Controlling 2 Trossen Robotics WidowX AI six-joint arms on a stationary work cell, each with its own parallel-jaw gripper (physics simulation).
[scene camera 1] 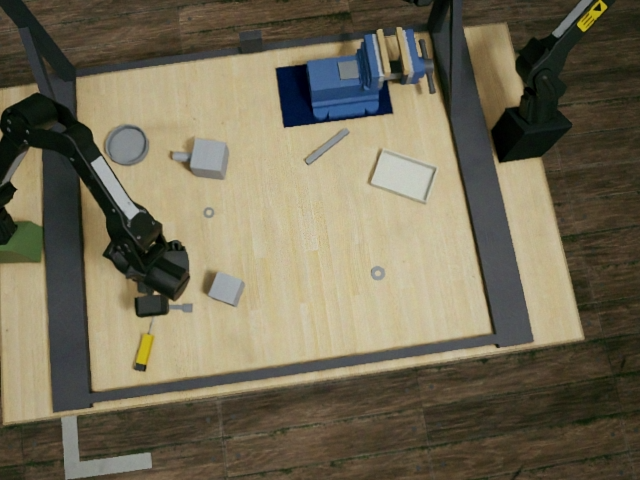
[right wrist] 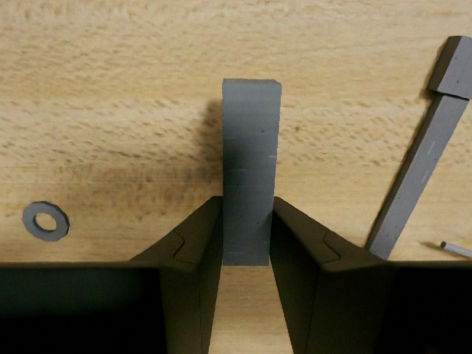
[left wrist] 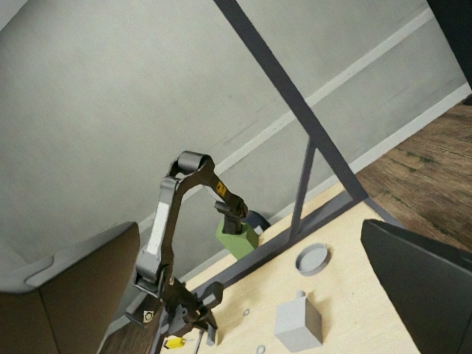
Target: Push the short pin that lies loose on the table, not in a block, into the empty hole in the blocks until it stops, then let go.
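Places are measured from the left arm's base along level axes (x left, y back, z up), in centimetres.
Where they show: left gripper, between the fingertips: [left wrist: 250, 231]; right gripper, between the fingertips: [right wrist: 244, 207] [left wrist: 214, 330]; left arm's base, origin of its link: [scene camera 1: 537, 116]; right arm's base, origin of its link: [left wrist: 232, 229].
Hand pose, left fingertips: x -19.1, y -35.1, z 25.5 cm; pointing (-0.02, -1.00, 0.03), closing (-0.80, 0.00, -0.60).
Observation:
Things, the pixels of their top centre, and the offset from my left fingertips.
- short grey square pin, centre of its top: [right wrist: 247, 187] [left wrist: 209, 331] dx +36.0, dy -45.3, dz -36.1 cm
- smaller grey block, centre of its top: [scene camera 1: 225, 287] dx +41.8, dy -33.1, dz -33.3 cm
- wrench, centre of its top: [right wrist: 411, 196] [scene camera 1: 164, 306] [left wrist: 196, 344] dx +42.7, dy -47.0, dz -38.6 cm
- yellow screwdriver, centre of its top: [scene camera 1: 145, 342] [left wrist: 176, 340] dx +49.7, dy -51.3, dz -37.5 cm
- round dish, centre of its top: [scene camera 1: 126, 143] [left wrist: 310, 256] dx +5.6, dy -51.0, dz -37.4 cm
- long bar, centre of its top: [scene camera 1: 327, 145] dx +13.5, dy -7.2, dz -38.1 cm
- white tray, centre of its top: [scene camera 1: 405, 174] dx +23.3, dy +8.2, dz -37.1 cm
The short grey square pin [left wrist: 212, 337] [right wrist: 251, 135] is gripped between the fingers of my right gripper [right wrist: 244, 207], with its free end reaching forward, raised above the table. In scene camera 1 the wrist hides the pin and fingertips. A grey block [scene camera 1: 208, 158] [left wrist: 295, 325] stands at the upper left of scene camera 1, with a pin [scene camera 1: 180, 156] [left wrist: 300, 294] sticking out of one side. A smaller grey block [scene camera 1: 225, 288] stands right of the right wrist. No hole opening shows in either block. My left gripper is open and empty; it is outside scene camera 1.
A wrench [scene camera 1: 180, 307] [right wrist: 415, 170] and yellow screwdriver [scene camera 1: 144, 349] [left wrist: 174, 343] lie near the right gripper. Washers [scene camera 1: 208, 212] [scene camera 1: 377, 272], a round dish [scene camera 1: 126, 145] [left wrist: 312, 260], a long bar [scene camera 1: 327, 146], a white tray [scene camera 1: 403, 175] and a blue vise [scene camera 1: 343, 87] are farther off.

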